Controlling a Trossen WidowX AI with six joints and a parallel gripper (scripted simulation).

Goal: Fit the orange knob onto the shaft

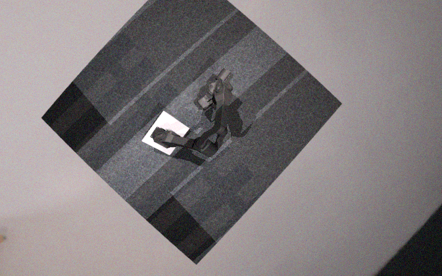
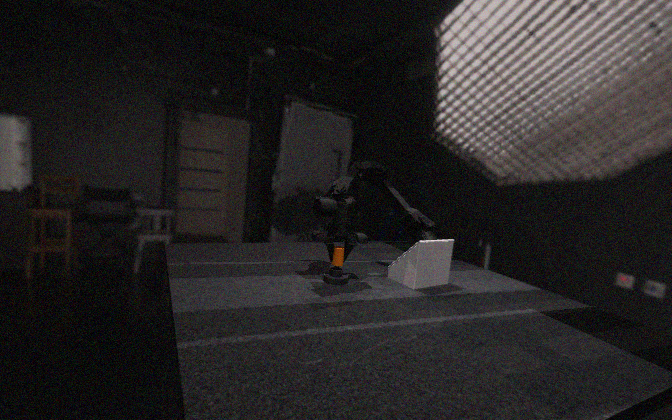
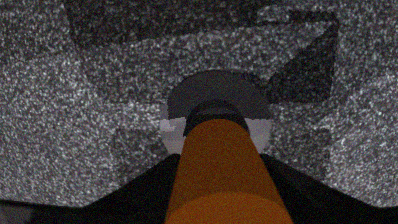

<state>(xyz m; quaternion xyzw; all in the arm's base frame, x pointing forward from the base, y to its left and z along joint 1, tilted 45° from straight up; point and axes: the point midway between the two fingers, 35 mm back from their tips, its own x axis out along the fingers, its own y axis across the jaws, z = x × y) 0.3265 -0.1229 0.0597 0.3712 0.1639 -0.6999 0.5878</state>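
The dark pedestal base is 40 mm below my gripper tip. Round my gripper tip: orange knob: 20 mm above.
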